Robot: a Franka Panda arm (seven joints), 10 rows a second.
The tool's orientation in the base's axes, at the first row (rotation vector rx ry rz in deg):
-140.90 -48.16 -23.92
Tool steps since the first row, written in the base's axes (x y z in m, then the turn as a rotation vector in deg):
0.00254 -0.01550 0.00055 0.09 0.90 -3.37
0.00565 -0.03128 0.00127 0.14 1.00 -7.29
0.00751 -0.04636 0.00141 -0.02 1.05 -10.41
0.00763 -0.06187 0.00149 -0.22 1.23 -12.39
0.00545 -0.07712 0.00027 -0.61 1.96 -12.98
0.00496 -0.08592 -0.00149 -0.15 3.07 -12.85
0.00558 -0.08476 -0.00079 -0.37 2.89 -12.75
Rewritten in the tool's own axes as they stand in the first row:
-0.00529 0.01199 -0.00868 -0.96 0.66 3.29
-0.01021 0.02447 -0.01758 -2.57 2.04 6.59
-0.01599 0.03589 -0.02577 -4.02 3.03 9.17
-0.02333 0.04651 -0.03436 -4.94 3.49 10.88
-0.03286 0.05597 -0.04201 -5.15 2.96 11.72
-0.03823 0.06229 -0.04546 -4.20 2.45 12.28
-0.03690 0.06164 -0.04533 -4.41 2.39 12.08

